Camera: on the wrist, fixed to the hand. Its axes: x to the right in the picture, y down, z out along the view.
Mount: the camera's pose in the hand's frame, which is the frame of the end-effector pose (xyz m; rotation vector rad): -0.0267 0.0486 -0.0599 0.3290 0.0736 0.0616
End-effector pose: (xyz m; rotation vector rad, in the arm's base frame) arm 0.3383 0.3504 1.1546 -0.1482 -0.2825 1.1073
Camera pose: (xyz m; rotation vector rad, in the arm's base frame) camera 0.3032 0.3493 1.0809 0.0955 -0.0277 1.1914
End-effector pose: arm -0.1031 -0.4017 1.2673 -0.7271 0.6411 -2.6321
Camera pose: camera -0.1048 -0.4114 1.1863 -0.5059 0.2330 -2.6251
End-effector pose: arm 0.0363 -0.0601 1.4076 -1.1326 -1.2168 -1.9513
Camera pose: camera 0.0666 -0.1341 1.3911 -0.9098 -1.3840 -1.6557
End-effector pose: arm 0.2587 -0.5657 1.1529 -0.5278 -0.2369 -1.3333
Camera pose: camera 0.2914 -0.5654 1.0781 -0.2069 -0.3685 -1.2207
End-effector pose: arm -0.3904 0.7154 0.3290 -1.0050 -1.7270 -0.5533
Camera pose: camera -0.3141 0.6871 0.3223 -0.7902 -1.6498 -0.2515
